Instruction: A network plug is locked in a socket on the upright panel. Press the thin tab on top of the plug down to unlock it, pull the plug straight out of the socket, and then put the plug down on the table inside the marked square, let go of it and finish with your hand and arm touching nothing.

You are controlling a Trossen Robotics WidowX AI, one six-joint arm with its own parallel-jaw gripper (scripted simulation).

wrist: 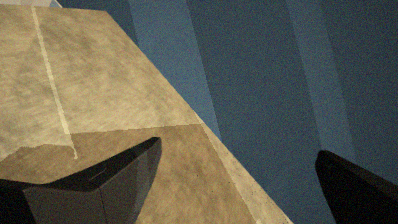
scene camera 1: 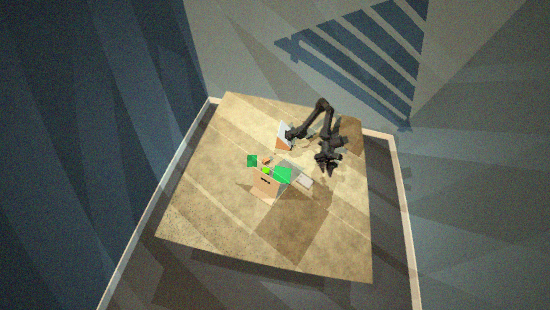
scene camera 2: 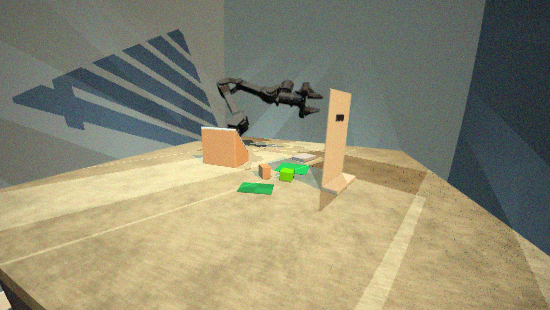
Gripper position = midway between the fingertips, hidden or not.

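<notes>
My gripper (wrist: 238,151): open, holding nothing. Upright tan panel (scene camera 2: 334,181): in sight.
</notes>
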